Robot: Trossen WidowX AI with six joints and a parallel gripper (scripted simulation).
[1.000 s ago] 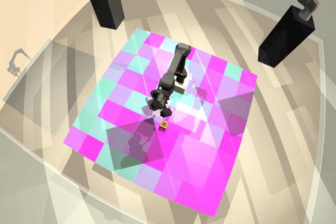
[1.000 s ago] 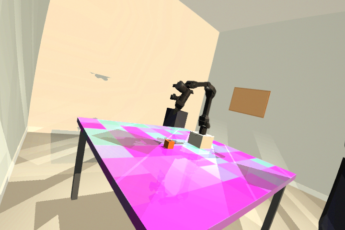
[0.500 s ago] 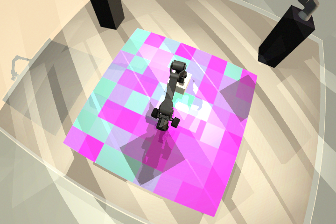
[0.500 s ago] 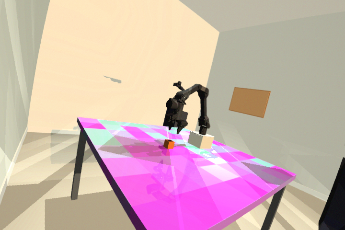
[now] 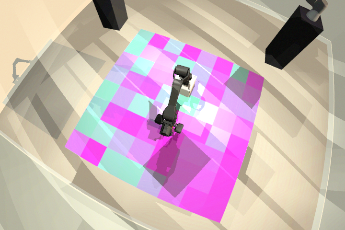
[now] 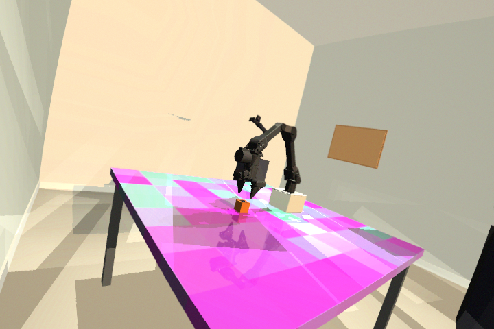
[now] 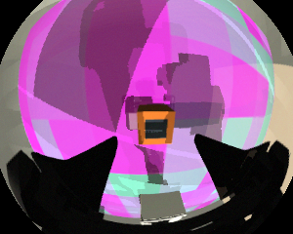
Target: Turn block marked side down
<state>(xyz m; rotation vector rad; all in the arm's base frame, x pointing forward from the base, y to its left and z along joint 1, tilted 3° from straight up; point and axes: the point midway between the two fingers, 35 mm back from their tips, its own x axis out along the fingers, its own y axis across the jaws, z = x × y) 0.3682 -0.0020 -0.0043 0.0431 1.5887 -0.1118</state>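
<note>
Right now my gripper tip is 40 mm above the block.
</note>
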